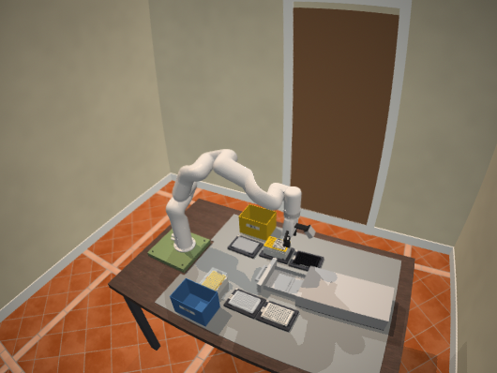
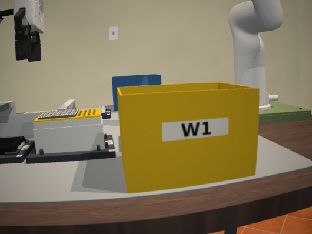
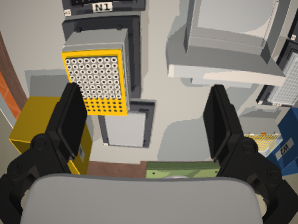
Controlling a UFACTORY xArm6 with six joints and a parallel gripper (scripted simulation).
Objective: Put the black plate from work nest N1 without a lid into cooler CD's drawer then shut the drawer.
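The black plate lies 18 cm below my hand, 8 cm ahead of it and 7 cm to the left of it. From my hand the other things lie so: dark nest (19 cm below, 8 cm ahead, 7 cm to the left); then cooler drawer (17 cm below, 13 cm to the right, 4 cm ahead); then tip box (14 cm below, 10 cm behind, 7 cm to the left).
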